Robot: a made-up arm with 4 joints.
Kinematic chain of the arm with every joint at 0, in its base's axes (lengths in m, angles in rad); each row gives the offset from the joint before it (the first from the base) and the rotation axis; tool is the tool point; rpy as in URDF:
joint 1: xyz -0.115 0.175 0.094 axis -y
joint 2: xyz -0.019 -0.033 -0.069 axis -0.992 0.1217 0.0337
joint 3: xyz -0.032 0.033 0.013 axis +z
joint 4: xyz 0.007 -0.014 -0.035 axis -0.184 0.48 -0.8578
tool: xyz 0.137 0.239 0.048 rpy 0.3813 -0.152 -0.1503
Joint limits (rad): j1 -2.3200..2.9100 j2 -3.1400..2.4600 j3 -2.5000..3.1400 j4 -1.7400..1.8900
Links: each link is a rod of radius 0.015 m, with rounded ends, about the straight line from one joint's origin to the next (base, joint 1, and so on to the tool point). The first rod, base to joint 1, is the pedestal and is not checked.
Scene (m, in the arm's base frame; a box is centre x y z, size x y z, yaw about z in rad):
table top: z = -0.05
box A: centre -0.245 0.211 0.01 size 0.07 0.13 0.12 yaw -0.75
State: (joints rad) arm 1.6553 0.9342 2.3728 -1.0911
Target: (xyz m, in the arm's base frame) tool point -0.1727 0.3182 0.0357
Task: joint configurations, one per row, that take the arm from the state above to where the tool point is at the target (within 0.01 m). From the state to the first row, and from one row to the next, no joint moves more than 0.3 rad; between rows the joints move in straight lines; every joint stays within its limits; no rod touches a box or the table.
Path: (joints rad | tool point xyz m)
1: 1.6007 1.0786 2.5904 -1.1935 | -0.2648 0.1024 0.1018
2: 1.5461 1.2230 2.8080 -1.2960 | -0.2312 0.1337 0.1876
3: 1.4915 1.3674 3.0255 -1.3984 | -0.1620 0.1605 0.2517
4: 1.4979 1.5918 3.0243 -1.3266 | -0.1658 0.1952 0.2419
5: 1.5043 1.8161 3.0232 -1.2549 | -0.1602 0.2316 0.2304
6: 1.5107 2.0404 3.0220 -1.1831 | -0.1447 0.2671 0.2170
7: 1.5171 2.2648 3.0208 -1.1114 | -0.1199 0.2986 0.2017
8: 1.7305 2.2116 2.8528 -1.0963 | -0.1651 0.3113 0.1567
9: 1.9440 2.1584 2.6848 -1.0812 | -0.1840 0.3177 0.0971
10: 2.1575 2.1052 2.5168 -1.0661 | -0.1727 0.3182 0.0357

